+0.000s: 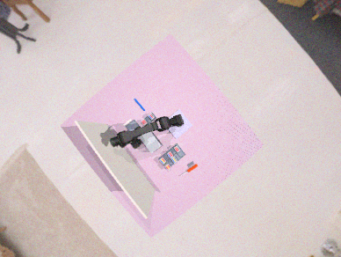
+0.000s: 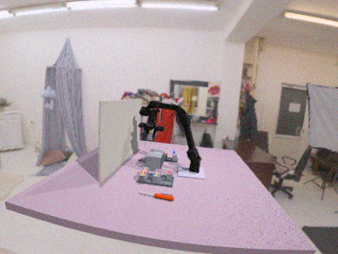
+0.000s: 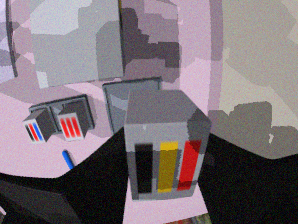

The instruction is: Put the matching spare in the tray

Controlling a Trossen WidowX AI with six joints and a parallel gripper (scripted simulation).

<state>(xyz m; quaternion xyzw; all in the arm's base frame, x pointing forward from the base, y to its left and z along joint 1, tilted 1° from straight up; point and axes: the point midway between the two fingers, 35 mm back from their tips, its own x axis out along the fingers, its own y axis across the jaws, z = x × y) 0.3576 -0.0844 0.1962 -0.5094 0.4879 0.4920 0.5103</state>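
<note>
My gripper tip is 10 mm past the grey tray, 70 mm to the left of it and 170 mm above it. Also, from my gripper tip: grey box-shaped unit (80 mm behind, 110 mm to the left, 120 mm below); tall grey panel (160 mm ahead, 110 mm to the left, 50 mm above); grey spare block (20 mm above).
</note>
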